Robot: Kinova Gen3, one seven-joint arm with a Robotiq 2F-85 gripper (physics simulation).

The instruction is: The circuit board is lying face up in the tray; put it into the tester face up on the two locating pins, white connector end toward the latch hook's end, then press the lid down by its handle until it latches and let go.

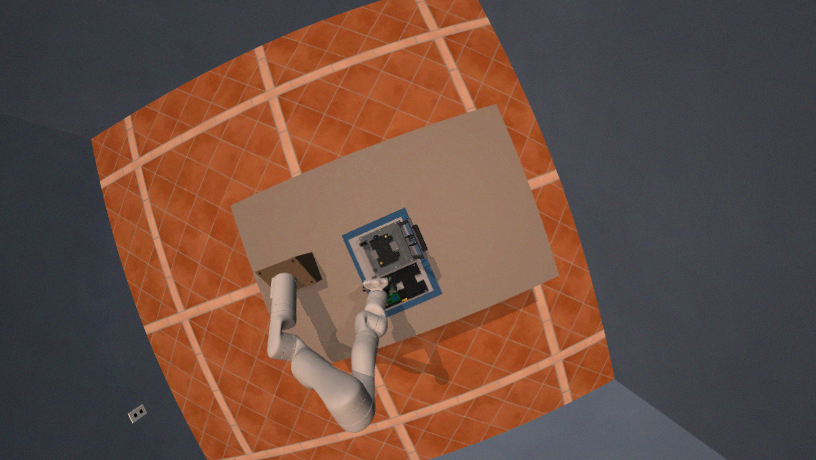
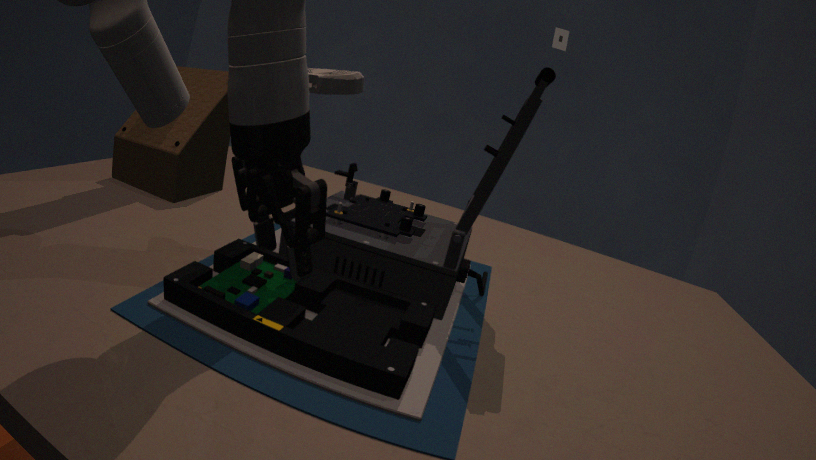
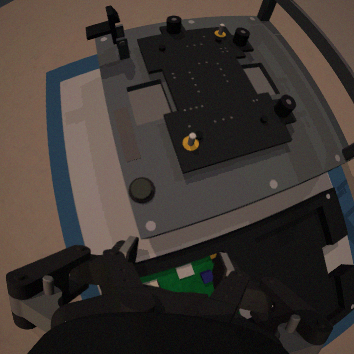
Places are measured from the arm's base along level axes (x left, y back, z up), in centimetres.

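Pixels of known places: gripper, fingertip midpoint: (image 2: 283, 263) (image 3: 175, 256); arm's base at its link origin: (image 1: 285, 280) (image 2: 166, 107).
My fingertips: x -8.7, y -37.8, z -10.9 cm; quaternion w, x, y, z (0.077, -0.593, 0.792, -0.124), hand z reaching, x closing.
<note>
For each thing: its top centre in the pictures, then the offset to it from my fingertips. "spot": a spot on its surface instead.
- green circuit board at its top centre: (image 3: 198, 330) (image 2: 252, 276) (image 1: 388, 291) dx -6.1, dy -1.0, dz +0.7 cm
- black tray at a spot on its surface: (image 2: 342, 349) spot: dx -9.6, dy -12.9, dz +0.7 cm
- latch hook at its top centre: (image 3: 98, 10) (image 2: 348, 161) dx +16.1, dy +3.8, dz +8.6 cm
- round knob at a spot on its surface: (image 3: 142, 190) spot: dx +4.4, dy +1.6, dz +4.4 cm
The green circuit board (image 1: 393, 298) (image 2: 228, 278) (image 3: 172, 286) lies face up in the left part of the black tray (image 2: 342, 349) (image 3: 280, 245). My gripper (image 2: 284, 256) (image 3: 175, 256) points down and is shut on the board, one finger at each side; the grip is partly hidden. The grey tester (image 1: 371, 269) (image 2: 417, 288) (image 3: 165, 210) stands beside the tray. Its locating pins (image 2: 340, 208) (image 3: 192, 139) are bare, on a black bed. The latch hook (image 2: 350, 180) (image 3: 114, 30) stands upright at one end. The lid (image 2: 505, 144) is tilted open at the other, its handle (image 2: 546, 75) on top.
A white sheet (image 2: 425, 371) (image 3: 85, 200) and blue mat (image 2: 342, 394) (image 3: 56, 150) lie under tray and tester. A brown wedge block (image 1: 285, 268) (image 2: 165, 165) stands near the arm. Black posts (image 3: 285, 105) rise around the tester bed. A round knob (image 3: 142, 190) sits on the tester top.
</note>
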